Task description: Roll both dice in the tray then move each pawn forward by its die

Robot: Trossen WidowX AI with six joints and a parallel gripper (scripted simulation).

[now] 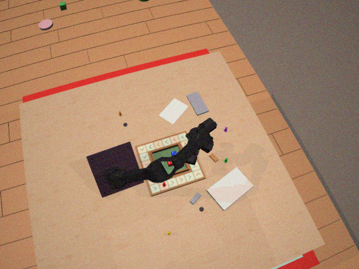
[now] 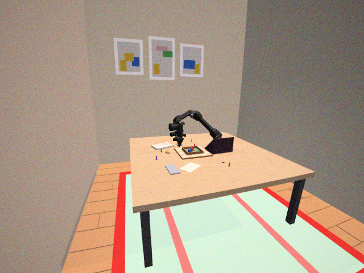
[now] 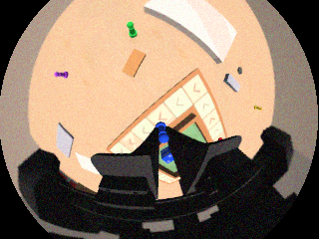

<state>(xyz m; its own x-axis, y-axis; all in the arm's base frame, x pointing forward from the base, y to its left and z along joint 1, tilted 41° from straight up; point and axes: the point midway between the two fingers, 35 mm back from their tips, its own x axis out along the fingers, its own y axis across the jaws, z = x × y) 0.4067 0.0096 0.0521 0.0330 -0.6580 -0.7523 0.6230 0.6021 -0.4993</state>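
Now: gripper tip 12 cm past the green tray, 2 cm to the right of it and 6 cm above it. The rest, counted from my gripper tip: green pawn: 16 cm ahead, 7 cm to the right, 5 cm below; then brown tile: 11 cm ahead, 3 cm to the right, 6 cm below; then blue pawn: 1 cm above.
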